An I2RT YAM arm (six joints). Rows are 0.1 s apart.
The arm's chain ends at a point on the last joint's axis. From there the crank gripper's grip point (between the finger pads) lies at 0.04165 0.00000 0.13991 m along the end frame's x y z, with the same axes.
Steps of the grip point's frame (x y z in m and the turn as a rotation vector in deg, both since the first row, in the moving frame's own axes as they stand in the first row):
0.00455, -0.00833, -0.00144, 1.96, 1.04, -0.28
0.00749, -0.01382, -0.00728, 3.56, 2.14, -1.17
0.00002, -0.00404, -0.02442, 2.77, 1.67, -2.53
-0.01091, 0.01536, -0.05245, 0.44, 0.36, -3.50
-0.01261, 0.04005, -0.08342, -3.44, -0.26, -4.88
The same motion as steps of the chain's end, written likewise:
0.00203, -0.00335, -0.00058, 1.96, 1.04, -0.28
0.00240, -0.00428, -0.00533, 3.56, 2.14, -1.17
-0.00385, 0.00462, -0.02294, 2.77, 1.67, -2.53
-0.01168, 0.01900, -0.05217, 0.44, 0.36, -3.50
-0.01218, 0.03517, -0.08346, -3.44, -0.26, -4.88

